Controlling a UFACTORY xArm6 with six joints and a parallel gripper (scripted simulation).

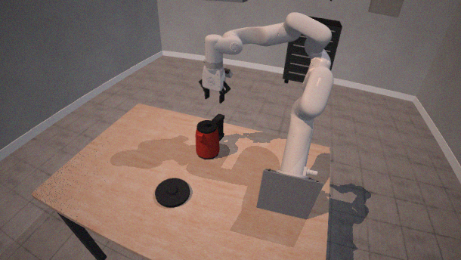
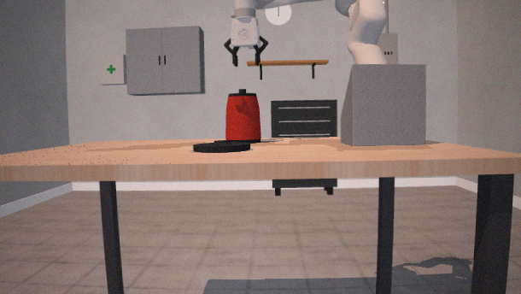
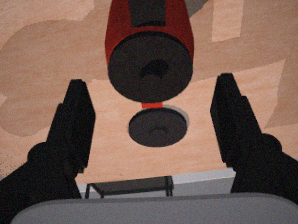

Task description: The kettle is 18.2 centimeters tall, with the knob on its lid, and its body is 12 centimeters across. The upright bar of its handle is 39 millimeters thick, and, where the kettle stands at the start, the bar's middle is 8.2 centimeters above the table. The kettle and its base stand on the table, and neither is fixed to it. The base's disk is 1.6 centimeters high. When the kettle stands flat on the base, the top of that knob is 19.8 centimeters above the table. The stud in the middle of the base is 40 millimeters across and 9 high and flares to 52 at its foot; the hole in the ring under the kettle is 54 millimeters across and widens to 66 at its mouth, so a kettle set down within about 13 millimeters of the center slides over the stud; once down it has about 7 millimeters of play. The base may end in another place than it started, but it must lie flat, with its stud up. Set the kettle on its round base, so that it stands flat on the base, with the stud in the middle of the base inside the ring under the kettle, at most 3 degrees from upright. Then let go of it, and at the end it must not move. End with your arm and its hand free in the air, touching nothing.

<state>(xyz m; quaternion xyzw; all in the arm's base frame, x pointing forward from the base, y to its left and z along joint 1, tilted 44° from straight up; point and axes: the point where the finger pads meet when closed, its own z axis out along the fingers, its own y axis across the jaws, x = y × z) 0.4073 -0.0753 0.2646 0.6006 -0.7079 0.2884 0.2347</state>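
The red kettle is 200 mm below my hand, 30 mm to the left of it and 10 mm ahead of it. Round my hand: black round base 370 mm to the left, 270 mm below, 50 mm ahead.
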